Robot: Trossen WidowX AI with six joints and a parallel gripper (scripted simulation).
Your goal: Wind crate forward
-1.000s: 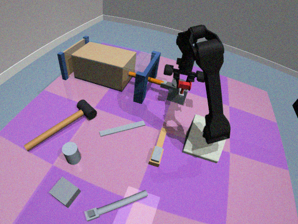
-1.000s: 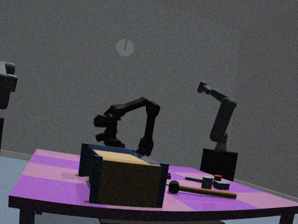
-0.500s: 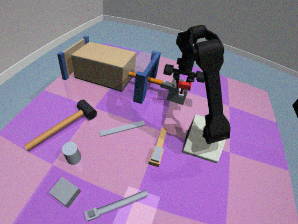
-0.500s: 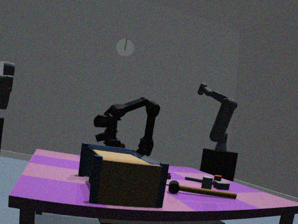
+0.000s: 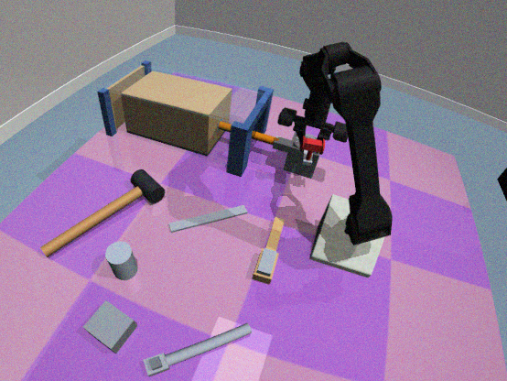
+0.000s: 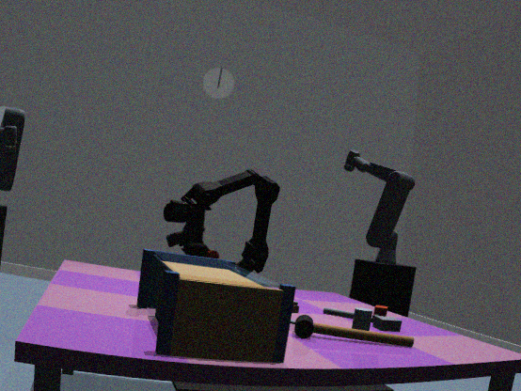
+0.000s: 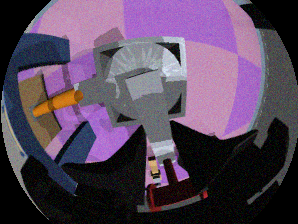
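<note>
Now: gripper tip 20 mm to the right of the grey crank handle and 20 mm below it. Also, from my gripper tip: grey winch: 10 mm behind, 50 mm to the right, 60 mm below; blue frame: 170 mm ahead, 50 mm to the right, 10 mm above; red knob: 10 mm behind, 60 mm to the left, 50 mm above.
</note>
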